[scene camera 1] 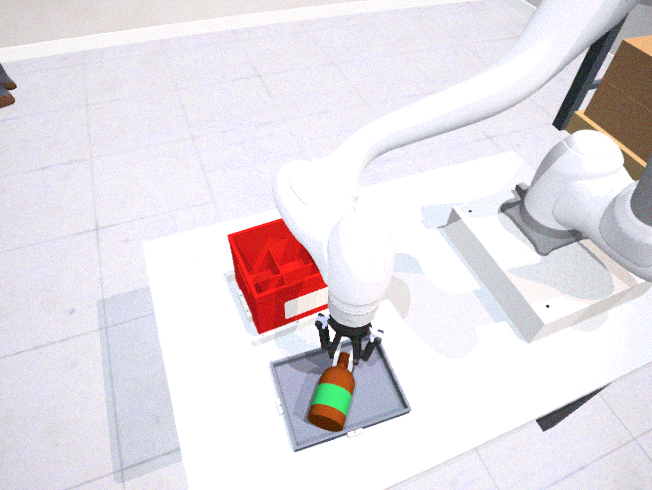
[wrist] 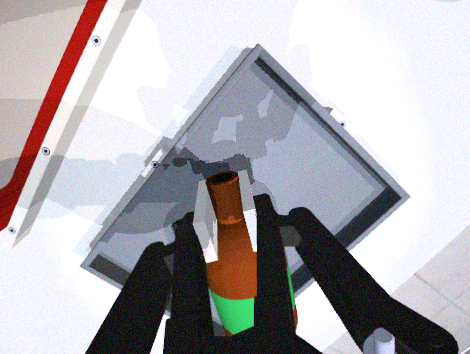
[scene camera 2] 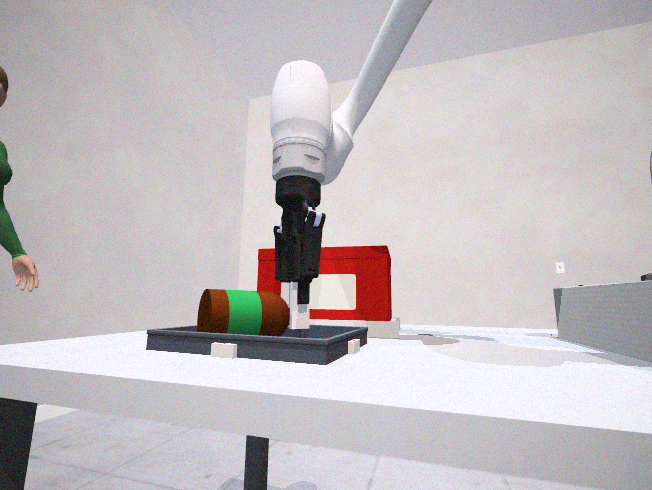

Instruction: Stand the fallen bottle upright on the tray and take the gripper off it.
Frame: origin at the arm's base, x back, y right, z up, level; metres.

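Seen in the pictures: gripper, fingertip midpoint: [scene camera 1: 342,366] [wrist: 227,191] [scene camera 2: 293,328]; arm's base, origin of the base link: [scene camera 1: 546,222].
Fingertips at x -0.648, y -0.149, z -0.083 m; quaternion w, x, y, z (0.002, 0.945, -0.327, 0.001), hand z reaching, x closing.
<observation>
Offsets run from my fingertips to a thing's middle.
The brown bottle {dx -0.036, dy -0.045, dz +0.018 m} [scene camera 1: 329,416] [scene camera 2: 244,311] [wrist: 231,275] with a green label band lies on its side in the shallow grey tray {dx -0.025, dy -0.037, dz -0.011 m} [scene camera 1: 379,389] [scene camera 2: 274,351] [wrist: 320,165]. In scene camera 1 its base points to the tray's front edge and its neck to the back. My gripper [scene camera 1: 343,360] [scene camera 2: 299,316] [wrist: 227,191] points straight down over the tray and is shut on the bottle's neck, one pale fingertip pad on each side. The neck's open mouth shows between the pads in the wrist view. In scene camera 2 the pads hide the neck.
A red divided crate {dx -0.015, dy +0.238, dz +0.064 m} [scene camera 1: 268,316] [scene camera 2: 374,284] [wrist: 61,85] stands on the table behind the tray. A low pale box frame [scene camera 1: 490,279] [scene camera 2: 606,316] surrounds the robot's base at the right. A person's arm [scene camera 2: 10,231] shows at the left edge. Brown boxes [scene camera 1: 627,89] stand at the back right.
</observation>
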